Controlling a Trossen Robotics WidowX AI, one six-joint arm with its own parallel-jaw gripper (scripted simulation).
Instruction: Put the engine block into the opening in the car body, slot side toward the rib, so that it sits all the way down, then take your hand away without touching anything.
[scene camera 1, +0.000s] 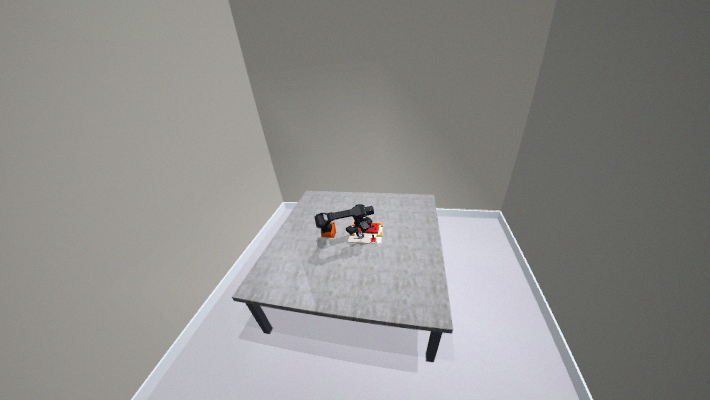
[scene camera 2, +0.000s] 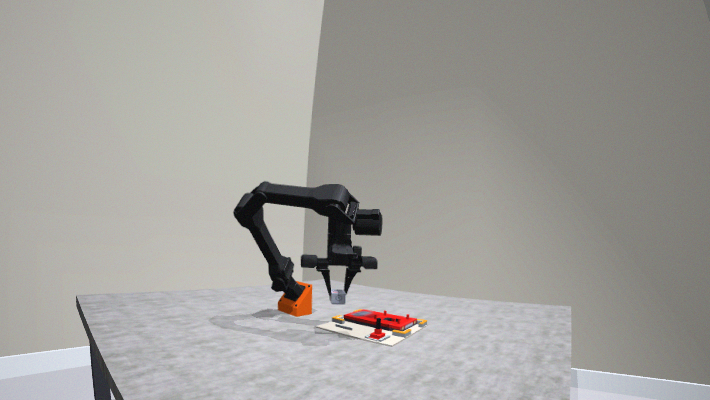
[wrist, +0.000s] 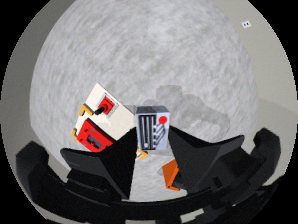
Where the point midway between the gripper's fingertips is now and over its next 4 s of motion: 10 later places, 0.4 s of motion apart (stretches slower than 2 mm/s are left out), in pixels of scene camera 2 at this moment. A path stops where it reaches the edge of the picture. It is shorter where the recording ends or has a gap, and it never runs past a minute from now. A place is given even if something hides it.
My gripper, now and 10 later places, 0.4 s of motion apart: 337, 295; 339, 289; 351, 292; 363, 295; 373, 299; 381, 301; 388, 306; 391, 307; 392, 307; 392, 308; 392, 309
